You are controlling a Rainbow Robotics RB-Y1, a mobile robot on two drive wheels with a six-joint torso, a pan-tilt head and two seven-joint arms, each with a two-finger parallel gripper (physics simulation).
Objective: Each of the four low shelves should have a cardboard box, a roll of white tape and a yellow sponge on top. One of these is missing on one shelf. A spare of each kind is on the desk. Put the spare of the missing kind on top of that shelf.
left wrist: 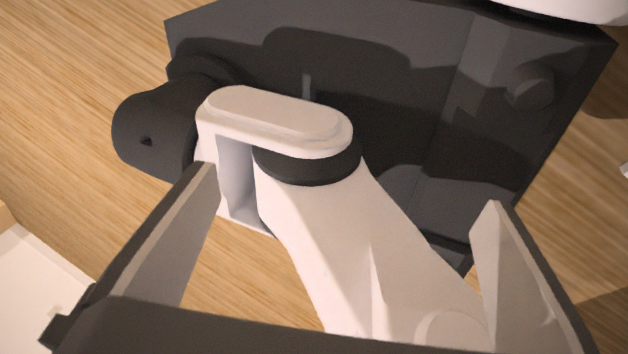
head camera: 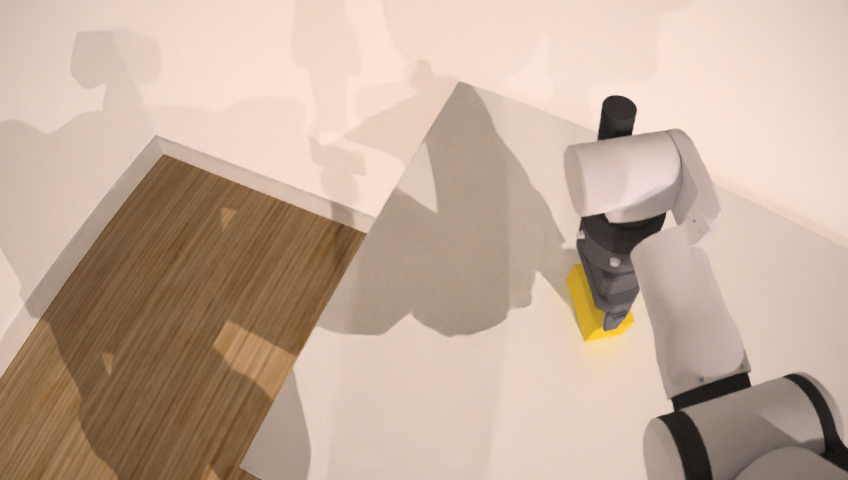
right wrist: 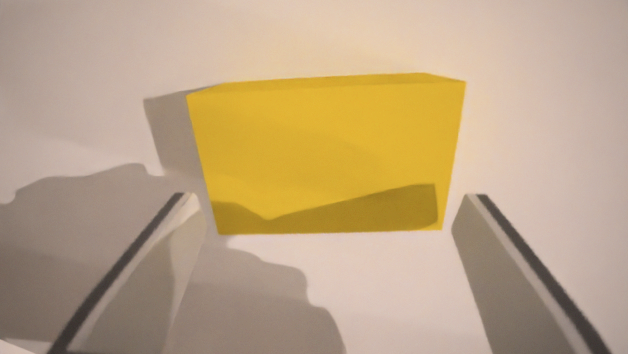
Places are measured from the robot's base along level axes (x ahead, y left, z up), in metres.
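Where they show: left gripper, between the fingertips: (left wrist: 347, 199); right gripper, between the fingertips: (head camera: 598, 291) (right wrist: 326, 211).
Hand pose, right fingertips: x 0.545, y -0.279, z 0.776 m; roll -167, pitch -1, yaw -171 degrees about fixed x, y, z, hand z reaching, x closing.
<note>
After its pixels a point has its place.
A yellow sponge (head camera: 586, 312) {x 0.524, y -0.266, z 0.754 m} (right wrist: 325, 145) {x 0.549, y -0.303, z 0.766 m} is on the white desk (head camera: 416, 392) {x 0.421, y -0.038, z 0.721 m} (right wrist: 550, 100) {x 0.433, y -0.329, z 0.721 m}. My right gripper (head camera: 615, 322) (right wrist: 326, 211) {x 0.545, y -0.279, z 0.776 m} is open above it and partly covers it in the head view. In the right wrist view the sponge lies ahead of the fingers, its width within the gap between them, with a narrow space at each side. My left gripper (left wrist: 347, 199) {x -0.117, y 0.215, z 0.508 m} is open and empty, away from the desk. The low shelves, a cardboard box and a roll of white tape cannot be made out in the head view.
Pale walls meet the desk's far edge. Wooden floor (head camera: 196, 267) {x 0.954, y 0.632, z 0.001 m} (left wrist: 65, 100) {x -1.357, y -0.275, z 0.001 m} lies left of the desk in the head view. The left wrist view shows the robot's dark base (left wrist: 390, 85) {x -0.152, y 0.116, z 0.170 m}, its white body part (left wrist: 325, 220) {x -0.160, y 0.052, z 0.385 m} and a pale flat surface (left wrist: 25, 285) {x -2.953, y -2.355, z 0.378 m} at lower left.
</note>
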